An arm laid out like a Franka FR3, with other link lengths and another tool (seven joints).
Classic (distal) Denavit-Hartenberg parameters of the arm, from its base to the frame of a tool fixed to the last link. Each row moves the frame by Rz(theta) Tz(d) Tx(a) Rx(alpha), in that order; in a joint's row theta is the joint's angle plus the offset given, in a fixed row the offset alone. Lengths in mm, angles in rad.
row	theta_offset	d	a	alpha
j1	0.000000	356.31	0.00	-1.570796
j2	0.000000	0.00	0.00	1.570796
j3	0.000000	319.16	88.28	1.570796
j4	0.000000	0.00	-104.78	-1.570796
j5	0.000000	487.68	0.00	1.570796
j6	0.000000	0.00	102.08	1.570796
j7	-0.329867	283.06	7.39	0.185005
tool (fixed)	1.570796	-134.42	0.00	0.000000
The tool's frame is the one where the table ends.
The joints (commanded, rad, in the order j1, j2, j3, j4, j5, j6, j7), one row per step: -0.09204, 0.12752, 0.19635, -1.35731, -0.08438, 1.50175, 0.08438; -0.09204, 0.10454, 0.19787, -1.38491, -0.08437, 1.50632, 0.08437; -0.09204, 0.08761, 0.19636, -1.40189, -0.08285, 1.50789, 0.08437; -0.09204, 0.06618, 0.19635, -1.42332, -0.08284, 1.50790, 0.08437; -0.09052, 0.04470, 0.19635, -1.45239, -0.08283, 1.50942, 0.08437; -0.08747, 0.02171, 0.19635, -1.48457, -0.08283, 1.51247, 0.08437; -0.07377, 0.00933, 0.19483, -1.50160, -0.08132, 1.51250, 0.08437; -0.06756, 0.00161, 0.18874, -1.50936, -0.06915, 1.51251, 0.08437; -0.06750, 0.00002, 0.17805, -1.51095, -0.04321, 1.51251, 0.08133
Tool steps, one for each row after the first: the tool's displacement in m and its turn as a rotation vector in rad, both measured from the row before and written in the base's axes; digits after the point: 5 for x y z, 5 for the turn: -0.00643, 0.00215, 0.00053, -0.00435, 0.00001, 0.00243; -0.00496, -0.00009, 0.00199, -0.00181, -0.00136, -0.00096; -0.00666, 0.00079, 0.00228, -0.00418, -0.00004, 0.00031; -0.00658, 0.00188, -0.00220, -0.00484, 0.00601, 0.00194; -0.00699, 0.00291, -0.00299, -0.00518, 0.00607, 0.00349; -0.00453, 0.00894, -0.00175, -0.00147, 0.00472, 0.01233; -0.00266, 0.00213, 0.00021, 0.01054, 0.00146, 0.00086; -0.00035, -0.00316, -0.00067, 0.02540, 0.00316, -0.00604
